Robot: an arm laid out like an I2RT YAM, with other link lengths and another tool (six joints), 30 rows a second.
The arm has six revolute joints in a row. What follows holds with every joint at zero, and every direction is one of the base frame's.
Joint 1 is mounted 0.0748 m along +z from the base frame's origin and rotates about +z.
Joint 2 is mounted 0.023 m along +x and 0.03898 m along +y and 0.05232 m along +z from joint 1 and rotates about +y.
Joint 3 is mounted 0.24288 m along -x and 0.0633 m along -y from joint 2 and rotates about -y.
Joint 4 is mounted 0.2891 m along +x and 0.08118 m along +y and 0.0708 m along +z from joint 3 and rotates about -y.
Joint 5 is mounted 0.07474 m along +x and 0.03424 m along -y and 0.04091 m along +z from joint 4 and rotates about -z.
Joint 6 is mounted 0.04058 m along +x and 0.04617 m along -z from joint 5 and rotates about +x.
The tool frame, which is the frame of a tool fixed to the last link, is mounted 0.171 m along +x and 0.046 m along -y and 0.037 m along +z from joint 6; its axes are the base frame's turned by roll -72, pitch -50.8 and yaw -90 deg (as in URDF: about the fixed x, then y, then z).
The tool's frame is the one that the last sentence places.
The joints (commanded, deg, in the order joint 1, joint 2, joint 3, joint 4, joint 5, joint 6), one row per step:
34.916 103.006 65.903 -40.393 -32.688 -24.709
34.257 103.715 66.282 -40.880 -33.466 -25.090
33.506 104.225 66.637 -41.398 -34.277 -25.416
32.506 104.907 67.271 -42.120 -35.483 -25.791
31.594 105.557 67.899 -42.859 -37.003 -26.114
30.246 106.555 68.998 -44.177 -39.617 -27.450
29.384 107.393 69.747 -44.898 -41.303 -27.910
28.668 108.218 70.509 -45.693 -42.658 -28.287
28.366 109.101 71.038 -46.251 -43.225 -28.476
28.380 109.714 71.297 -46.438 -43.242 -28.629
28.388 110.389 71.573 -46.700 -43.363 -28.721
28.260 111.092 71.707 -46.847 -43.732 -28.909
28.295 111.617 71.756 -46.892 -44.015 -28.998
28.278 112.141 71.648 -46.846 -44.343 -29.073
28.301 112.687 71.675 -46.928 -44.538 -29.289
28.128 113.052 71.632 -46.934 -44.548 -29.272
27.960 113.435 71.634 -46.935 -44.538 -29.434
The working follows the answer.
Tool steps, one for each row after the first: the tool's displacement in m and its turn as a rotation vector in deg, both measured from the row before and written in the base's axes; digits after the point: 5 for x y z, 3 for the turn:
0.00122 -0.00199 -0.00226 0.225 0.895 -0.184
0.00187 -0.00236 -0.00089 0.342 0.821 -0.326
0.00301 -0.00239 0.00006 0.644 1.081 -0.475
0.00190 -0.00119 0.00089 0.929 1.254 -0.395
0.00231 -0.00018 0.00336 1.877 1.577 0.091
0.00200 -0.00028 0.00116 1.153 1.250 -0.285
0.00166 -0.00051 0.00062 0.852 1.166 -0.272
0.00001 -0.00061 -0.00269 0.108 0.950 -0.104
-0.00061 -0.00003 -0.00307 -0.202 0.387 0.127
-0.00107 -0.00003 -0.00333 -0.183 0.581 0.085
-0.00110 -0.00034 -0.00360 0.037 0.686 0.034
-0.00168 0.00042 -0.00291 0.028 0.536 0.116
-0.00201 -0.00009 -0.00360 0.033 0.624 0.054
-0.00183 0.00003 -0.00331 -0.047 0.485 0.185
-0.00010 -0.00154 -0.00288 -0.192 0.380 -0.185
0.00011 -0.00130 -0.00267 -0.138 0.231 -0.053

Tool pose at each row, in the base's axes (x y z in m, rotation vector in deg; rounded; the steps above come from the unrounded poses):
0.30760 0.35463 -0.00455 -124.548 -27.520 7.524
0.30881 0.35264 -0.00681 -124.220 -26.804 8.329
0.31068 0.35028 -0.00770 -123.815 -25.975 8.944
0.31369 0.34789 -0.00765 -123.092 -24.835 9.672
0.31559 0.34671 -0.00676 -122.037 -23.686 10.552
0.31790 0.34653 -0.00340 -119.903 -22.886 11.807
0.31989 0.34625 -0.00225 -118.589 -21.870 12.658
0.32156 0.34574 -0.00162 -117.577 -20.912 13.490
0.32157 0.34513 -0.00431 -117.306 -20.226 14.369
0.32095 0.34510 -0.00739 -117.414 -20.106 14.885
0.31988 0.34507 -0.01072 -117.468 -19.824 15.568
0.31878 0.34473 -0.01432 -117.289 -19.440 16.277
0.31710 0.34515 -0.01723 -117.137 -19.232 16.886
0.31509 0.34506 -0.02083 -116.967 -18.907 17.544
0.31326 0.34509 -0.02414 -116.888 -18.794 18.159
0.31316 0.34355 -0.02702 -117.013 -18.350 18.472
0.31327 0.34225 -0.02970 -117.102 -18.140 18.703

